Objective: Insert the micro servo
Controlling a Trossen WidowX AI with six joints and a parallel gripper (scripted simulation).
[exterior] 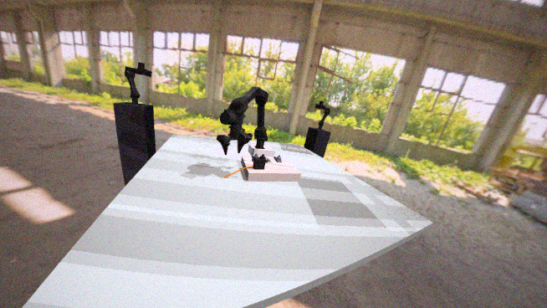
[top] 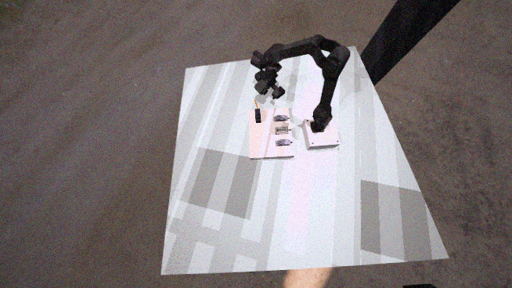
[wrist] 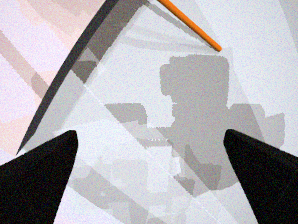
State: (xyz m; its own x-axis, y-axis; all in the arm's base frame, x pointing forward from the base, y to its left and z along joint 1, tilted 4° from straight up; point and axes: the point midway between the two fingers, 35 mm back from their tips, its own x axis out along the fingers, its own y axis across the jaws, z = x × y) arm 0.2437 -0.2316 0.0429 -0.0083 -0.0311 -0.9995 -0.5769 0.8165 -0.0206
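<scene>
The deck lies 6 cm ahead of my gripper tip, 22 cm to the left of it and 7 cm below it.
</scene>
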